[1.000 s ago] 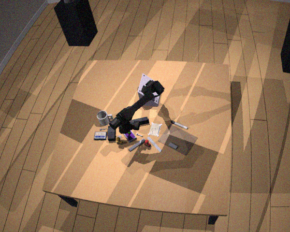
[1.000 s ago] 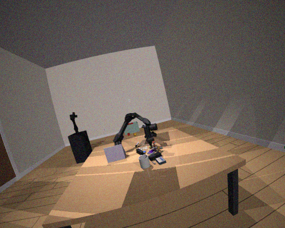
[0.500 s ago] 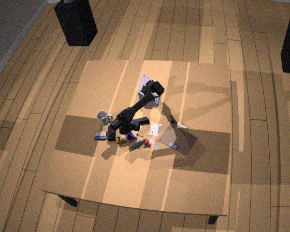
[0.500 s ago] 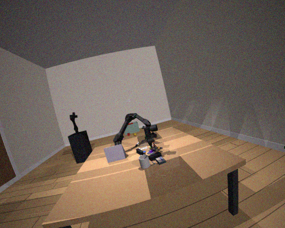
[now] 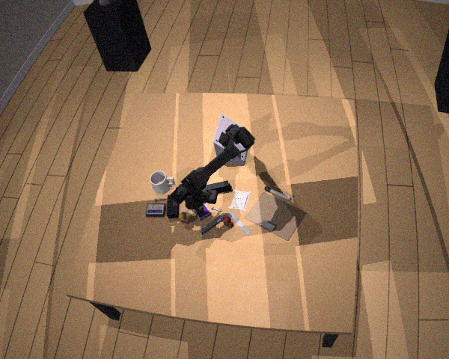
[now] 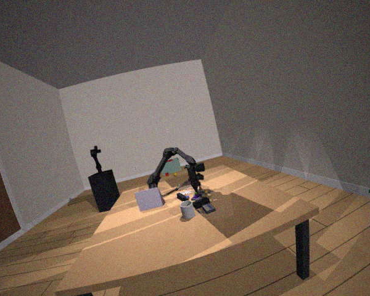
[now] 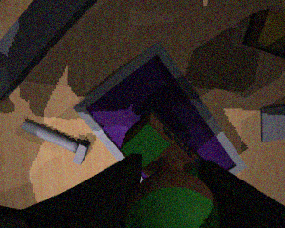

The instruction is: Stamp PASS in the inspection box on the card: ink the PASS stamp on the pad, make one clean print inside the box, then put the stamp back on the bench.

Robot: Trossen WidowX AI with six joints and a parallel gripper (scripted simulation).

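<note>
Right now my gripper tip is 5 cm above the purple ink pad. Round my gripper tip: blue stamp (8 cm behind, 6 cm to the right, 3 cm below); yellow stamp (7 cm ahead, 5 cm to the right, 3 cm below); green-handled PASS stamp (right at my gripper tip).
</note>
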